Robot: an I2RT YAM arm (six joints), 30 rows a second.
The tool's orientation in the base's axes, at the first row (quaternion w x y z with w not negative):
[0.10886 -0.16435 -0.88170 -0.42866]
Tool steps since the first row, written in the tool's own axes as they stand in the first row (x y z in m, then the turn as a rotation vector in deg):
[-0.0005 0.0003 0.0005 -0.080 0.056 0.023]
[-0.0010 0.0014 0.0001 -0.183 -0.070 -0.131]
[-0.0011 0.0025 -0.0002 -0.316 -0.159 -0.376]
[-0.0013 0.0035 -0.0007 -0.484 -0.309 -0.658]
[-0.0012 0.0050 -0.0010 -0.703 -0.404 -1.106]
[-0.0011 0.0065 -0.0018 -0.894 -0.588 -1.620]
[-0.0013 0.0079 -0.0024 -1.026 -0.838 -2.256]
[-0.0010 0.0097 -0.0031 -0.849 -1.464 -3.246]
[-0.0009 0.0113 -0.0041 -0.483 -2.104 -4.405]
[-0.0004 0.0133 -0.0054 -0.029 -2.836 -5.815]
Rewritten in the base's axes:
[0.0006 0.0005 -0.0003 0.094 0.035 0.000]
[0.0015 0.0007 0.0006 0.149 -0.180 -0.032]
[0.0020 0.0011 0.0016 0.250 -0.452 0.009]
[0.0026 0.0012 0.0025 0.362 -0.795 0.017]
[0.0031 0.0019 0.0038 0.550 -1.247 0.148]
[0.0036 0.0021 0.0054 0.682 -1.798 0.265]
[0.0043 0.0024 0.0067 0.740 -2.472 0.428]
[0.0048 0.0030 0.0085 0.388 -3.583 0.639]
[0.0054 0.0031 0.0103 -0.136 -4.799 1.006]
[0.0057 0.0033 0.0127 -0.763 -6.250 1.488]

